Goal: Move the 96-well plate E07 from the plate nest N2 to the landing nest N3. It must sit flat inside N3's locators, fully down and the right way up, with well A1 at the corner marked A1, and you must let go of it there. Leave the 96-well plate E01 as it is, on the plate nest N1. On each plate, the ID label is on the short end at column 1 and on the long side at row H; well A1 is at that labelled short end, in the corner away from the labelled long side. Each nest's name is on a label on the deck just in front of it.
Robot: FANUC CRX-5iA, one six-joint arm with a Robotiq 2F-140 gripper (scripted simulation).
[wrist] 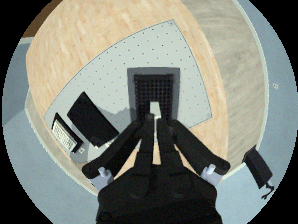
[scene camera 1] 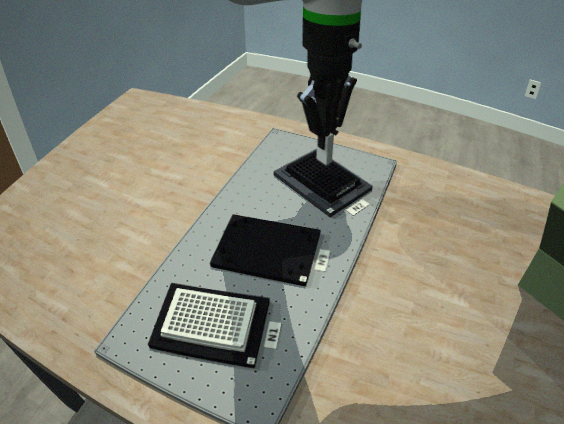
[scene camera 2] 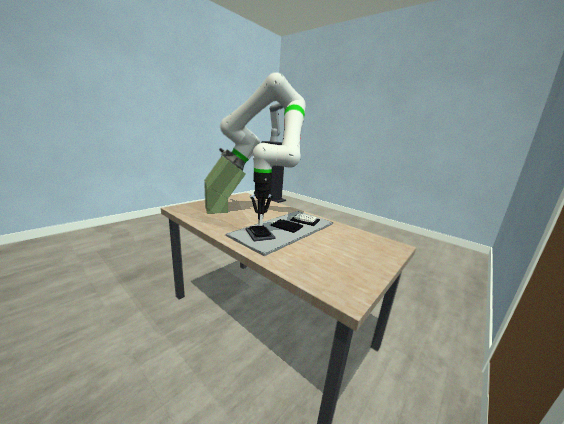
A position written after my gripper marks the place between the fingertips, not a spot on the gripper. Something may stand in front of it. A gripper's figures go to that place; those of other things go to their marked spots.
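The marked spots on a black landing nest N3 (scene camera 1: 266, 249) and a white plate E01 (scene camera 1: 173, 328) are 22 cm apart. The white plate E01 is 67 cm from the lens, and of the things named here it is the nearest to the lens. The black landing nest N3 is 76 cm from the lens. A black 96-well plate E07 (scene camera 1: 331, 182) is 87 cm from the lens, and my gripper (scene camera 1: 324, 160) is 87 cm from the lens too. The white plate E01 is nearer to the lens than the black 96-well plate E07.
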